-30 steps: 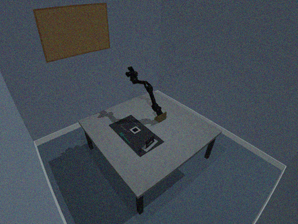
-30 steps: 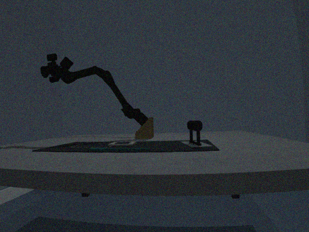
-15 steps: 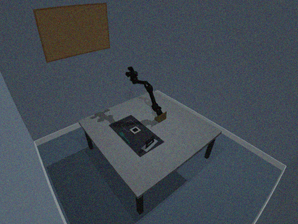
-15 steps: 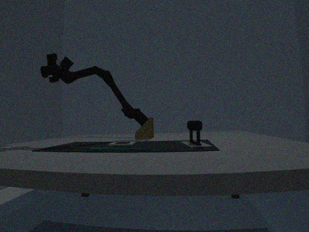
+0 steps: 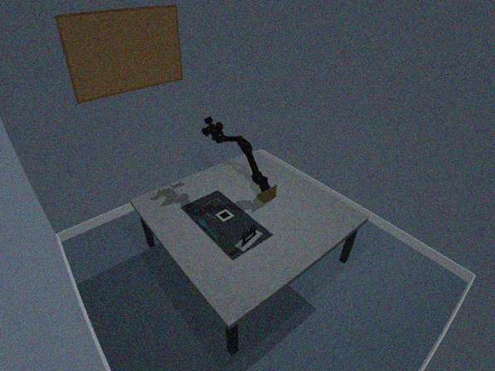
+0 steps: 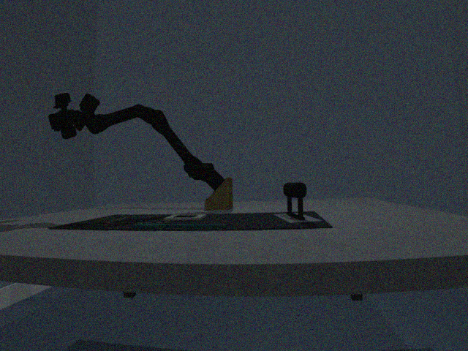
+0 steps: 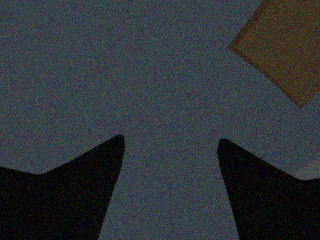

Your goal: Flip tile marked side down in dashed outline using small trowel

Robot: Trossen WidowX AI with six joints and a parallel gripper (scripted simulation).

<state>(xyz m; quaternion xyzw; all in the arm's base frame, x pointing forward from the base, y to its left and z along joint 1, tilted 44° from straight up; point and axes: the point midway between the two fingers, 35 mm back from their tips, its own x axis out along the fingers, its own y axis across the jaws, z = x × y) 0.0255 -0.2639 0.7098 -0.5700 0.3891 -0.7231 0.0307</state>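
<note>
The trowel is 38 cm ahead of my gripper tip, 98 cm to the left of it and 38 cm below it. Round my gripper tip: dark mat (37 cm ahead, 72 cm to the left, 43 cm below); then tile (34 cm ahead, 69 cm to the left, 41 cm below); then teal strip (51 cm ahead, 70 cm to the left, 41 cm below).
</note>
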